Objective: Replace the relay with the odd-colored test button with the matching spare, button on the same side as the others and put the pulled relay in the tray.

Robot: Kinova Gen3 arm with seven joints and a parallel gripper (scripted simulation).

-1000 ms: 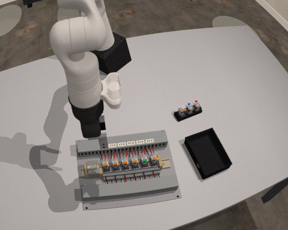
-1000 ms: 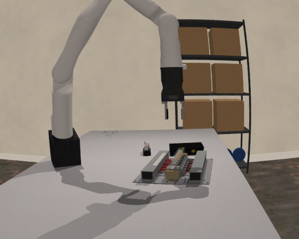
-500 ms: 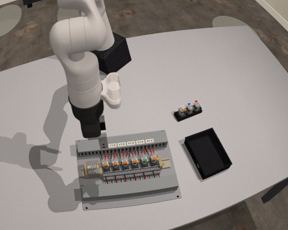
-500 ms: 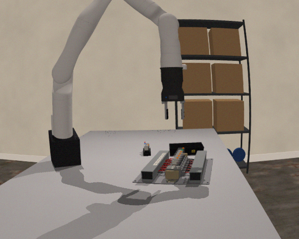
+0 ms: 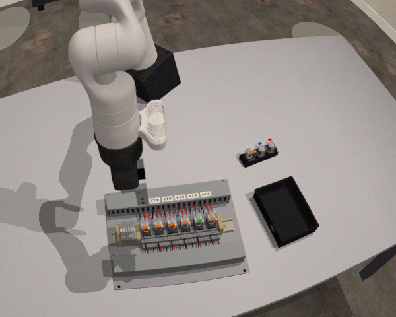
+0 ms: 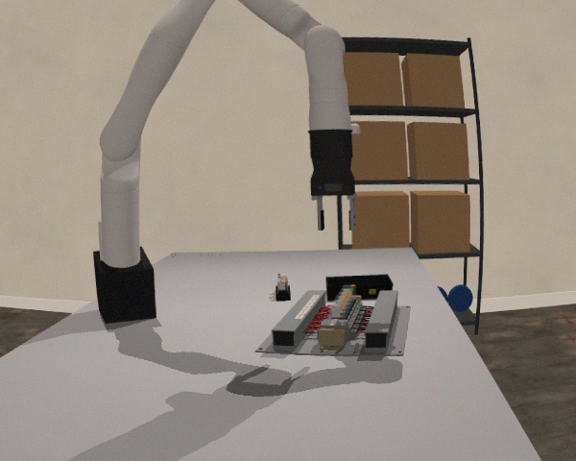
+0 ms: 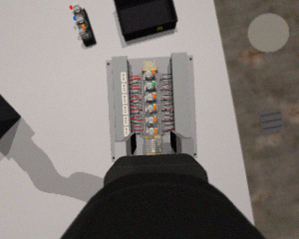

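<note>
Right now the green-button relay is 18 cm below my hand and 12 cm to the left of it. Round my hand: spare holder 32 cm to the left, 22 cm below, 20 cm behind; blue-button relay 32 cm to the left, 20 cm below, 20 cm behind; black tray 34 cm to the left, 21 cm below, 1 cm behind.
</note>
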